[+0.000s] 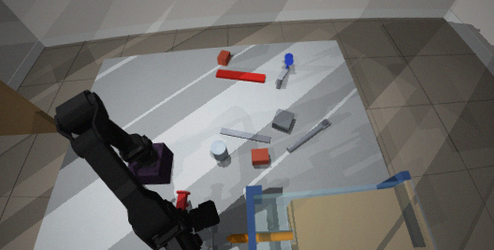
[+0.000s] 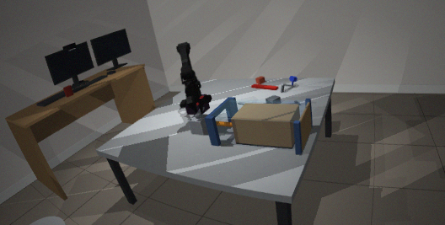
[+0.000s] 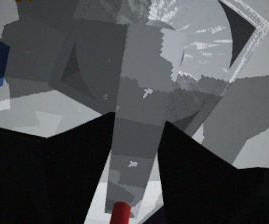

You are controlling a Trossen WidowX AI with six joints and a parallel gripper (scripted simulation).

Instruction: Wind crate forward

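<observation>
Right now my gripper tip is 1 cm past the red-knobbed handle, 2 cm to the right of it and 2 cm below it. Round my gripper tip: grey winch (1 cm behind, 5 cm to the right, 6 cm below); red knob (2 cm behind, 6 cm to the left, 5 cm above); blue steel frame (17 cm ahead, 5 cm to the right, 2 cm above).
</observation>
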